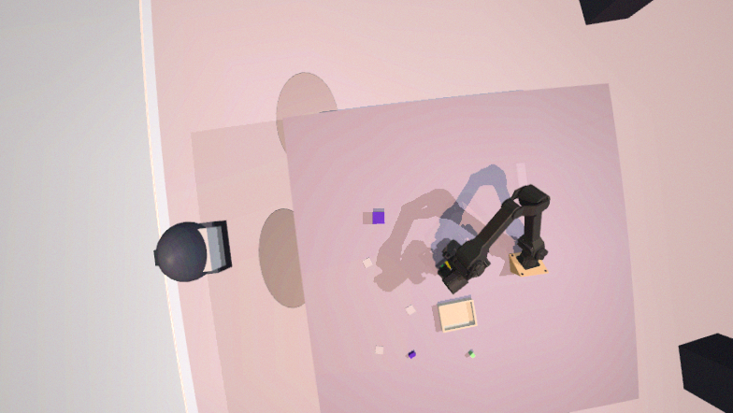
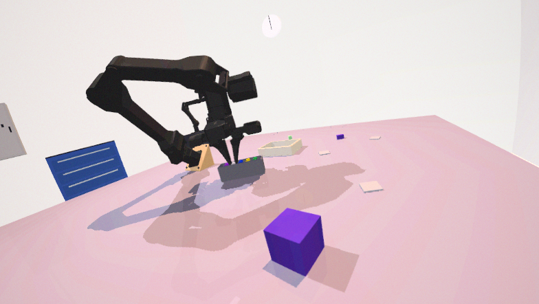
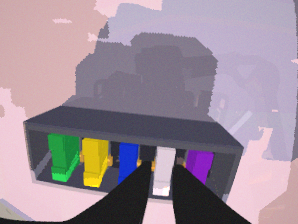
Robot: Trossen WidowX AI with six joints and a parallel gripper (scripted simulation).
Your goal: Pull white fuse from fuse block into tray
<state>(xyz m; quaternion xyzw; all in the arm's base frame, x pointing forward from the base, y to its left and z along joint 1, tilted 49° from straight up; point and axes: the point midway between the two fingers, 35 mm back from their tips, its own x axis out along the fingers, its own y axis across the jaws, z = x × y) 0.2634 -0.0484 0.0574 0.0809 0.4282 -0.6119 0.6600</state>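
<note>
The white fuse is 1 cm below my gripper tip. Round my gripper tip: yellow fuse: 3 cm ahead, 2 cm to the left, 1 cm below; then purple fuse: 2 cm behind, 1 cm to the right, 1 cm below; then blue fuse: 2 cm ahead, 1 cm to the left, 1 cm below.
</note>
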